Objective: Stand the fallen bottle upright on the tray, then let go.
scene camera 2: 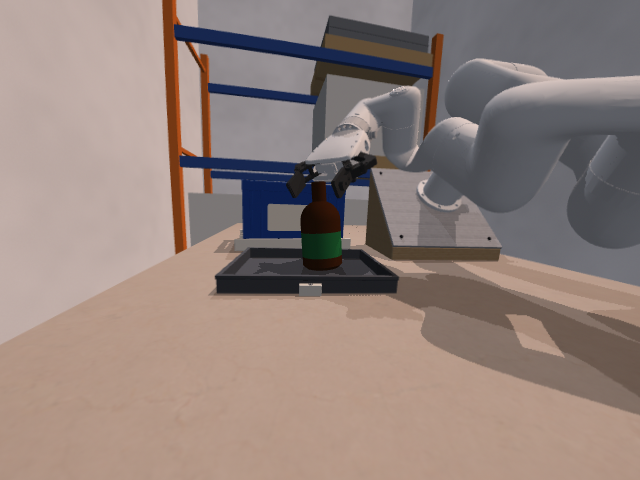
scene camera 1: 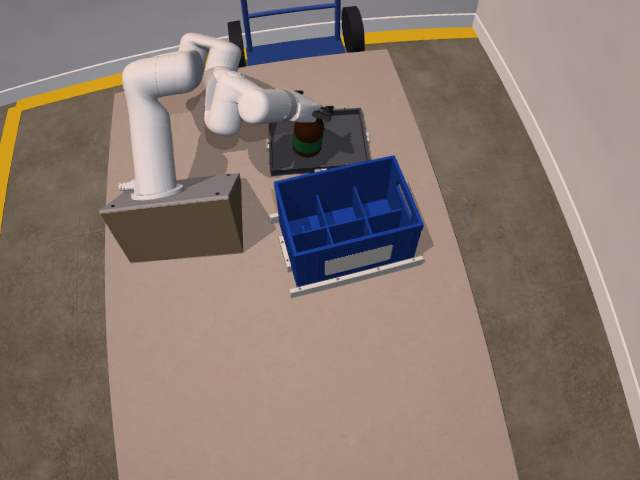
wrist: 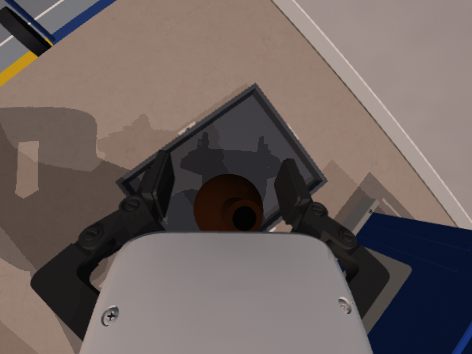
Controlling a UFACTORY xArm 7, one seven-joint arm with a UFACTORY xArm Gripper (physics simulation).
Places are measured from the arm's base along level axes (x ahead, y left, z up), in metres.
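Pixels of known places: gripper, between the fingertips: [scene camera 2: 311, 191] [scene camera 1: 315, 103] [wrist: 227, 168]; arm's base, origin of its link: [scene camera 2: 437, 196] [scene camera 1: 157, 193].
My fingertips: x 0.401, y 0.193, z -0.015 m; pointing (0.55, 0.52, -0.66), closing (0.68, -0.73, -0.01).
Observation:
For each thing: its middle in the pictures, then the offset to it from my fingertips.
- brown bottle, middle of its body: [wrist: 227, 207] [scene camera 2: 320, 225] [scene camera 1: 308, 129] dx -0.024, dy -0.031, dz -0.058 m
- dark tray, middle of its body: [wrist: 228, 181] [scene camera 2: 307, 265] [scene camera 1: 317, 140] dx +0.000, dy -0.014, dz -0.130 m
- blue crate, middle of its body: [wrist: 397, 344] [scene camera 1: 346, 223] [scene camera 2: 291, 214] dx +0.006, dy -0.317, dz -0.055 m
The brown bottle [scene camera 1: 308, 138] [scene camera 2: 321, 237] [wrist: 220, 202] with a green label stands upright on the dark tray [scene camera 1: 318, 169] [scene camera 2: 258, 284] [wrist: 287, 125], toward the tray's arm side. Its open mouth faces up in the wrist view. My gripper [scene camera 2: 316, 190] [wrist: 227, 168] is open, with its fingers spread wide and nothing held between them. It is at the height of the bottle's neck top, with a finger on either side and a gap to each. In scene camera 1, the arm's wrist hides the bottle's neck.
A blue crate [scene camera 1: 356, 222] [scene camera 2: 253, 211] [wrist: 425, 280] with compartments stands beside the tray, with pale strips [scene camera 1: 356, 276] along its base. The arm's wooden base block [scene camera 1: 180, 232] [scene camera 2: 434, 227] stands near the crate. A blue hand truck [scene camera 1: 294, 50] is beyond the table's far edge.

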